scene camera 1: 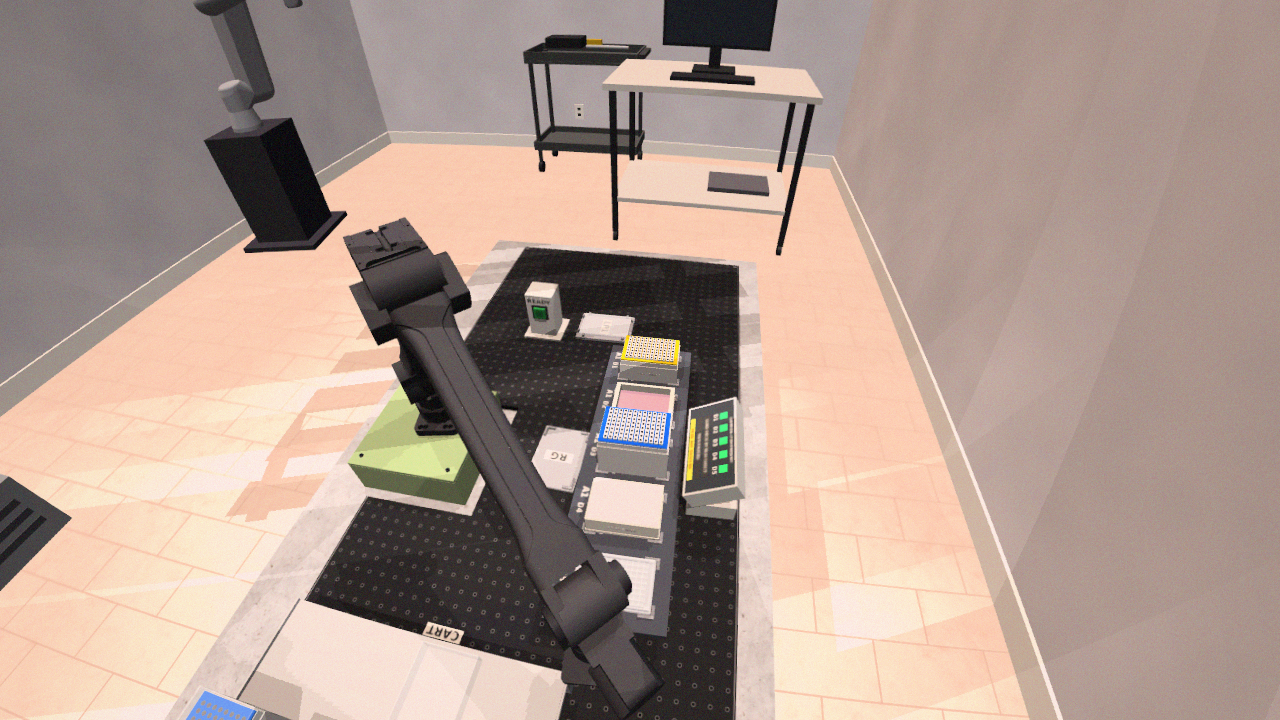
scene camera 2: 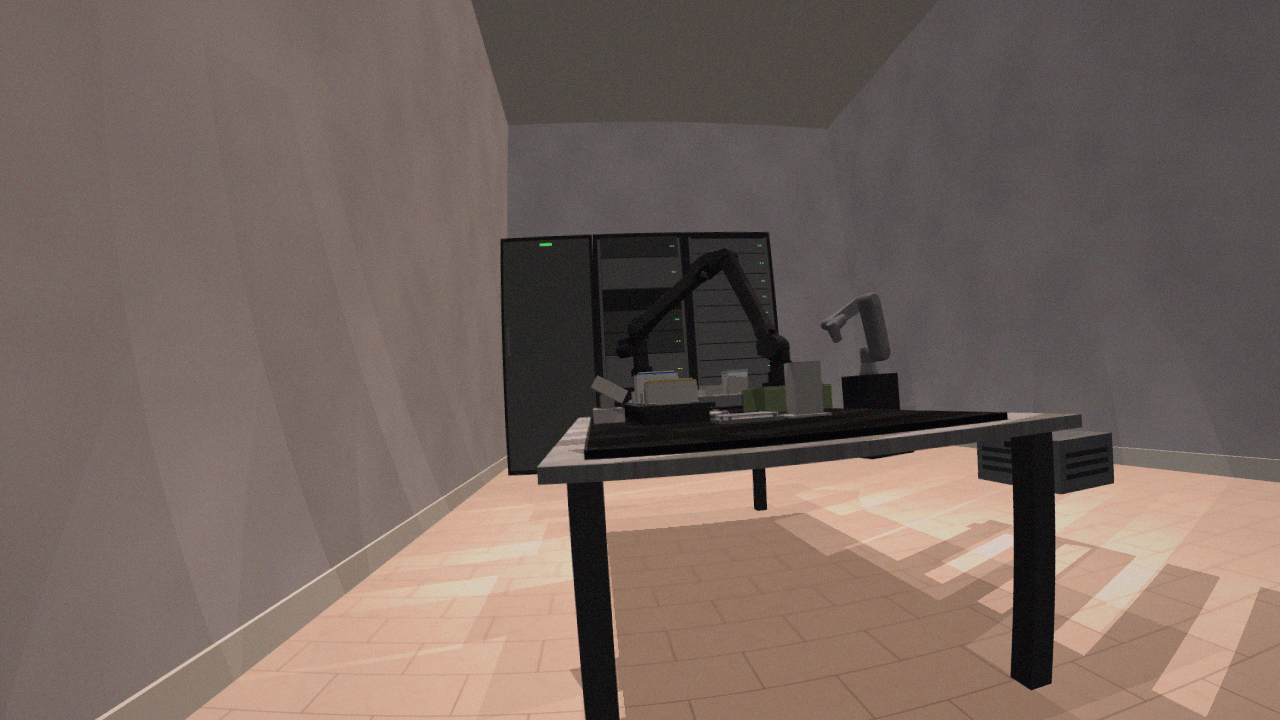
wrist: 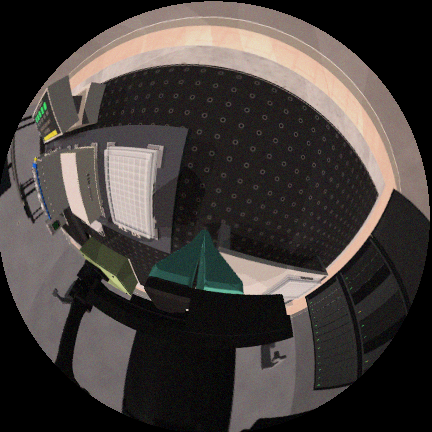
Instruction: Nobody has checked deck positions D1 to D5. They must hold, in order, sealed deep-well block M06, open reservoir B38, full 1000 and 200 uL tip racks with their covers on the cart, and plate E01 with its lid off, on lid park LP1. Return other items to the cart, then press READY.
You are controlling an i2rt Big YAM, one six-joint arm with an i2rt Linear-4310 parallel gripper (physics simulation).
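Frame: origin at the arm's base, x back, y up, z left, level; centimetres.
Where they show: gripper, fingertip midpoint: (wrist: 203, 234); arm's base at its link origin: (scene camera 1: 444, 412) (scene camera 2: 782, 386) (wrist: 96, 269).
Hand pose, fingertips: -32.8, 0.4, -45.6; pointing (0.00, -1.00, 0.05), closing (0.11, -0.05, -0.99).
Observation:
Things, the pixels of their top centre, and the offset from my fingertips, as dx, dy, dz. "spot": a spot on its surface instead.
- white gridded plate at its top centre: (wrist: 123, 196) (scene camera 1: 613, 578) -2.2, -1.8, +11.5
- grey block with a pale top, top centre: (scene camera 1: 625, 501) (wrist: 70, 188) -4.3, +1.0, +23.6
- blue-topped tip rack at its top centre: (scene camera 1: 635, 424) (scene camera 2: 655, 371) -6.4, +6.6, +35.8
- pink-filled reservoir at its top centre: (scene camera 1: 643, 398) -8.6, -0.1, +48.1
- yellow-topped tip rack at its top centre: (scene camera 1: 651, 348) (scene camera 2: 669, 379) -10.7, +3.3, +60.3
- READY button at a spot on its surface: (scene camera 1: 539, 313) spot: +16.7, +0.2, +77.5
- cart at its top centre: (wrist: 236, 308) +29.0, -1.4, -10.7
- status panel at a spot on its surface: (scene camera 1: 714, 447) spot: -20.6, +4.0, +32.3
- flat white piece at its top centre: (scene camera 2: 745, 413) (scene camera 1: 605, 324) +0.1, -6.2, +80.6
- blue-topped rack at a spot on its surface: (scene camera 1: 219, 707) spot: +45.1, +8.4, -8.7
My gripper (wrist: 203, 234) is shut and empty, its green fingertips above the mat just beyond the deck's D5 end; the arm hides them in scene camera 1. A white gridded plate (scene camera 1: 642, 586) (wrist: 131, 192) sits at D5, with no lid seen on it. A grey block with a pale top (scene camera 1: 623, 508) (wrist: 91, 187) sits at D4. Beyond stand a blue-topped tip rack (scene camera 1: 635, 428) at D3, a pink-filled reservoir (scene camera 1: 646, 399) at D2 and a yellow-topped tip rack (scene camera 1: 651, 350) at D1. The READY button (scene camera 1: 539, 313) is on a white post. The cart (scene camera 1: 331, 649) (wrist: 250, 277) carries a clear, pale-edged item (wrist: 294, 287).
A status panel (scene camera 1: 714, 447) (wrist: 48, 117) with green lights stands beside the deck. A flat white piece (scene camera 1: 605, 325) lies near the READY post; another, marked RG (scene camera 1: 561, 456), lies beside the deck. A green block (scene camera 1: 416, 447) (wrist: 110, 265) is under the arm's base. A blue-topped rack (scene camera 1: 219, 707) stands by the cart.

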